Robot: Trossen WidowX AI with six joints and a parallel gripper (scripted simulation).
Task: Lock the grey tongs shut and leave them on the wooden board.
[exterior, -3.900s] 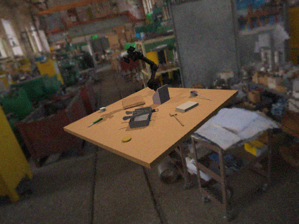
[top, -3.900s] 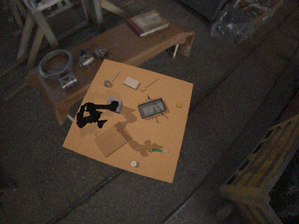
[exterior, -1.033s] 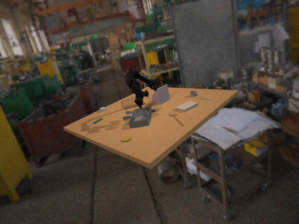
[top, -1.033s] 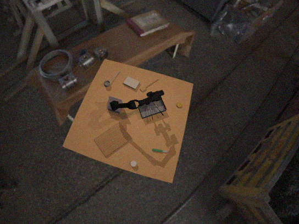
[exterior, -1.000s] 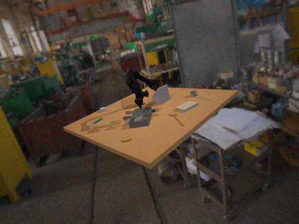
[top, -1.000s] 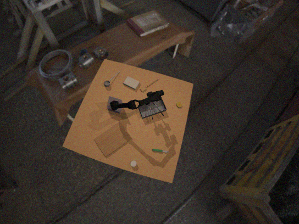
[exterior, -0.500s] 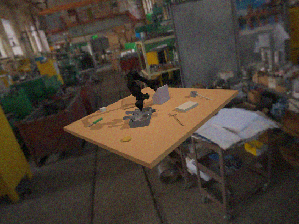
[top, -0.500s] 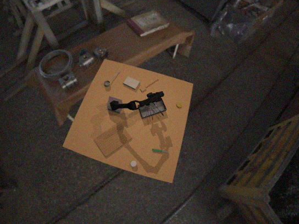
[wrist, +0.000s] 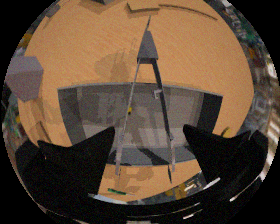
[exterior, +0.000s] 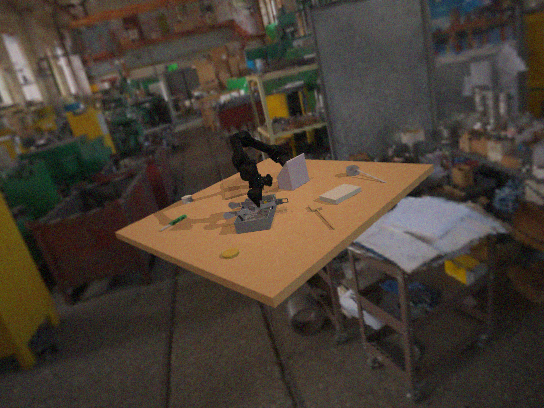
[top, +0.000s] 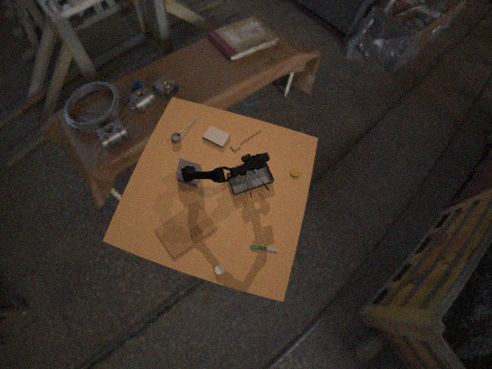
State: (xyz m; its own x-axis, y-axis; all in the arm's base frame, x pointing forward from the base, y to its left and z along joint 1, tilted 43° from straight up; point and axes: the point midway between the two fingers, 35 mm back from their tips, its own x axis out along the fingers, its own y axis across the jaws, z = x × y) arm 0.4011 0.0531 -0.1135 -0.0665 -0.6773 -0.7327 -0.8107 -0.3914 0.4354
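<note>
Right now the roasting tin is 10 mm ahead of my gripper tip, 30 mm to the right of it and 50 mm below it. From my gripper tip the other things lie so: wooden board (340 mm behind, 490 mm to the right, 70 mm below); yellow disc (330 mm ahead, 100 mm to the left, 70 mm below); white cap (60 mm behind, 700 mm to the right, 60 mm below).
</note>
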